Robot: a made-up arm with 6 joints. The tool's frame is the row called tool.
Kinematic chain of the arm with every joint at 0, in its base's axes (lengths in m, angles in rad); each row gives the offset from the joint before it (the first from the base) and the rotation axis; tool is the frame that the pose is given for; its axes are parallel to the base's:
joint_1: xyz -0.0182 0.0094 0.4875 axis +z
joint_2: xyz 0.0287 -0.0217 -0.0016 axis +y
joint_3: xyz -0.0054 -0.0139 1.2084 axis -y
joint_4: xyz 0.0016 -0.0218 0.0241 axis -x
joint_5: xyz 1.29 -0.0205 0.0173 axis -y
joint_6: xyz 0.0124 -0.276 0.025 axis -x
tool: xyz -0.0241 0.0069 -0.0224
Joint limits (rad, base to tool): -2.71..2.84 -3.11..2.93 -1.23..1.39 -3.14..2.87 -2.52..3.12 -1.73..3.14
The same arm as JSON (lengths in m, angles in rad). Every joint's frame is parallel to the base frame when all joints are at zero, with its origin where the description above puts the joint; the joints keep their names.
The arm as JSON. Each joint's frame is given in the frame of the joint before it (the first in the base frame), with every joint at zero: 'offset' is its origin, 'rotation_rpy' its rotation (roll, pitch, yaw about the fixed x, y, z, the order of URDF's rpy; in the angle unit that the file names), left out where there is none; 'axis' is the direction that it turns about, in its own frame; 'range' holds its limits. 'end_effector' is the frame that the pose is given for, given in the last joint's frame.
{"length_unit": "m", "angle_unit": "rad", "chain": [
  {"id": "joint_1", "offset": [-0.0182, 0.0094, 0.4875], "axis": "+z", "range": [-2.71, 2.84]},
  {"id": "joint_2", "offset": [0.0287, -0.0217, -0.0016], "axis": "+y", "range": [-3.11, 2.93]},
  {"id": "joint_3", "offset": [-0.0054, -0.0139, 1.2084], "axis": "-y", "range": [-1.23, 1.39]},
  {"id": "joint_4", "offset": [0.0016, -0.0218, 0.0241], "axis": "-x", "range": [-3.14, 2.87]},
  {"id": "joint_5", "offset": [1.29, -0.0205, 0.0173], "axis": "-y", "range": [-2.52, 3.12]},
  {"id": "joint_6", "offset": [0.0124, -0.276, 0.025], "axis": "-x", "range": [-1.73, 3.14]}
], "end_effector": {"offset": [-0.0241, 0.0069, -0.0224]}}

